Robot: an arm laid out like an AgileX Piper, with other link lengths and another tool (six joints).
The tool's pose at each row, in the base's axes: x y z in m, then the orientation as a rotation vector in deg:
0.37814, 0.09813, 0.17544, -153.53, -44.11, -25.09
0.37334, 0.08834, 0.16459, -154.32, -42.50, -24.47
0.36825, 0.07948, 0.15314, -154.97, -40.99, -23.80
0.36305, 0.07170, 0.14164, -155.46, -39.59, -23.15
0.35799, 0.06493, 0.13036, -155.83, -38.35, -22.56
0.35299, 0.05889, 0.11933, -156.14, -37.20, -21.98
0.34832, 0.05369, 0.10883, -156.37, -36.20, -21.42
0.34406, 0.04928, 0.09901, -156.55, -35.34, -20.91
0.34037, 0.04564, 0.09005, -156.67, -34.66, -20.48
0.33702, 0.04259, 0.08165, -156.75, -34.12, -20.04
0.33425, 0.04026, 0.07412, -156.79, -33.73, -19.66
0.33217, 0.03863, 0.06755, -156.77, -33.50, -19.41
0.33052, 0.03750, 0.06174, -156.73, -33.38, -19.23
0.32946, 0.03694, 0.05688, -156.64, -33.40, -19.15
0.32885, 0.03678, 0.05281, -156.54, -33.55, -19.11
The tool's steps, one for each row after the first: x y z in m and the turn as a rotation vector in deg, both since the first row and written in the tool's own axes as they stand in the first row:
-0.01239, 0.00756, 0.00510, -0.33, -0.37, 1.24
-0.02481, 0.01433, 0.01103, -0.55, -0.74, 2.41
-0.03685, 0.02019, 0.01740, -0.66, -1.07, 3.49
-0.04824, 0.02527, 0.02399, -0.70, -1.35, 4.44
-0.05914, 0.02974, 0.03063, -0.71, -1.62, 5.32
-0.06920, 0.03360, 0.03719, -0.67, -1.89, 6.10
-0.07832, 0.03691, 0.04351, -0.61, -2.12, 6.77
-0.08630, 0.03972, 0.04947, -0.54, -2.32, 7.30
-0.09353, 0.04213, 0.05522, -0.45, -2.54, 7.73
-0.09964, 0.04410, 0.06057, -0.35, -2.73, 8.06
-0.10451, 0.04567, 0.06546, -0.24, -2.84, 8.25
-0.10853, 0.04692, 0.06994, -0.15, -2.93, 8.35
-0.11145, 0.04783, 0.07390, -0.04, -2.95, 8.35
-0.11354, 0.04850, 0.07738, 0.05, -2.97, 8.25

